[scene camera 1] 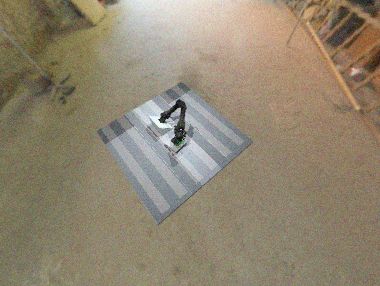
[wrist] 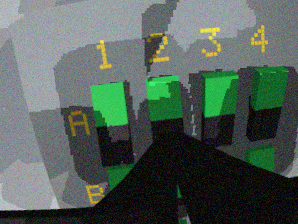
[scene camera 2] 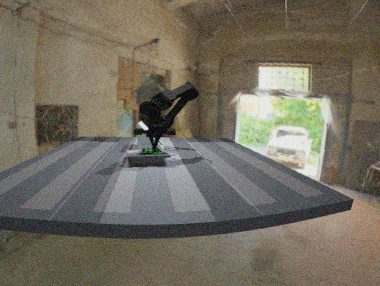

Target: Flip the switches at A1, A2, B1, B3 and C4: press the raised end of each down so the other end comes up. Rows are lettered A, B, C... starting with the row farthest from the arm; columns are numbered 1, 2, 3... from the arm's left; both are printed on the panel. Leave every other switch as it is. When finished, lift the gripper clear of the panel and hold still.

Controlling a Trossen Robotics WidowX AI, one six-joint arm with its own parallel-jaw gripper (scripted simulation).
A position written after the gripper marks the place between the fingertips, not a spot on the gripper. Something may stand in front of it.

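Observation:
The wrist view shows the gripper (wrist: 170,142), shut and holding nothing. Same view: switch A1 (wrist: 109,102), switch A2 (wrist: 164,93), switch A3 (wrist: 219,89), switch A4 (wrist: 266,93).

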